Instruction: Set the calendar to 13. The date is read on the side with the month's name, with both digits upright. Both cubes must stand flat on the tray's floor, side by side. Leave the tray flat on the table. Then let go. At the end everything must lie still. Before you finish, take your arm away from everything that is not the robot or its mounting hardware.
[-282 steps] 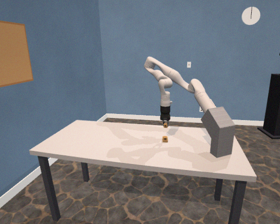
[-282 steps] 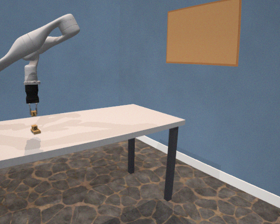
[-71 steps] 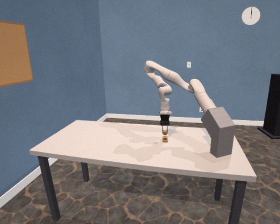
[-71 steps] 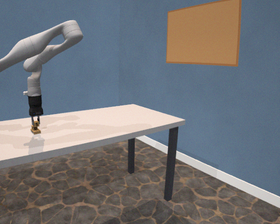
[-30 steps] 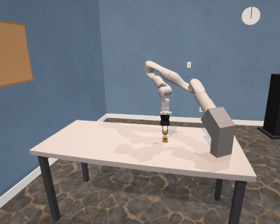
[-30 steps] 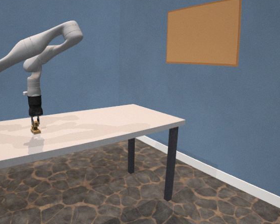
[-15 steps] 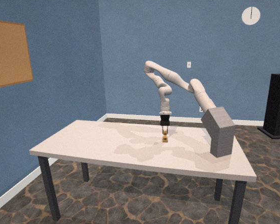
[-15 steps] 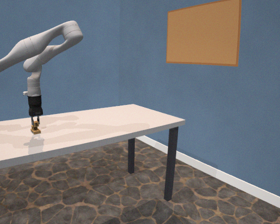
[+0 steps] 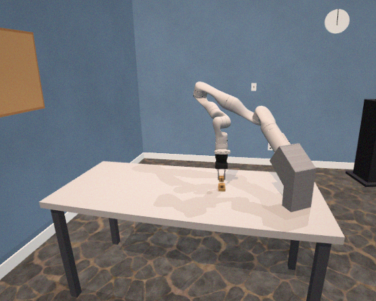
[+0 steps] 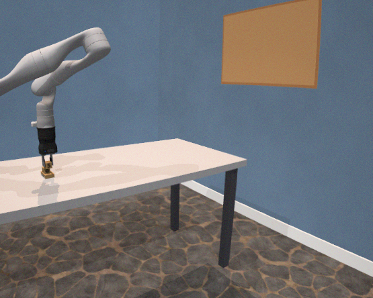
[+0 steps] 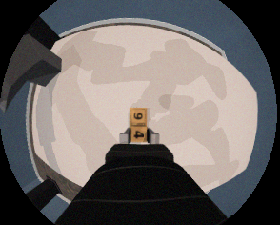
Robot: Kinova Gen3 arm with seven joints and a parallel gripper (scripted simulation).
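My hand is 2 cm to the right of the wooden tray and 6 cm above it.
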